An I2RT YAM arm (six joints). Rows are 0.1 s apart.
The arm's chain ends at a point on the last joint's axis. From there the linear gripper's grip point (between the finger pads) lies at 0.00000 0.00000 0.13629 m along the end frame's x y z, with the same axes.
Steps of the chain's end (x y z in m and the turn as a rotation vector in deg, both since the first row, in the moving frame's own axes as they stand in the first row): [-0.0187, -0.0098, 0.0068, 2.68, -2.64, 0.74]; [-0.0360, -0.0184, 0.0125, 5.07, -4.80, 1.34]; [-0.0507, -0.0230, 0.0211, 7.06, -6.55, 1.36]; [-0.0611, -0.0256, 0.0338, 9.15, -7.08, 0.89]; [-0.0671, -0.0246, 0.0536, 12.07, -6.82, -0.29]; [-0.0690, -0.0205, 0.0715, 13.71, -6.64, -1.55]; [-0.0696, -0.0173, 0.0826, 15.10, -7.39, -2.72]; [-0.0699, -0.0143, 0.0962, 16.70, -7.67, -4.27]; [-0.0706, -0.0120, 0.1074, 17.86, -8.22, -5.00]
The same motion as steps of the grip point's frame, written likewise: [-0.0249, -0.0162, 0.0065, 2.68, -2.64, 0.74]; [-0.0472, -0.0306, 0.0115, 5.07, -4.80, 1.34]; [-0.0660, -0.0399, 0.0192, 7.06, -6.55, 1.36]; [-0.0777, -0.0473, 0.0310, 9.15, -7.08, 0.89]; [-0.0832, -0.0530, 0.0496, 12.07, -6.82, -0.29]; [-0.0850, -0.0525, 0.0667, 13.71, -6.64, -1.55]; [-0.0878, -0.0523, 0.0768, 15.10, -7.39, -2.72]; [-0.0893, -0.0526, 0.0893, 16.70, -7.67, -4.27]; [-0.0916, -0.0528, 0.0995, 17.86, -8.22, -5.00]
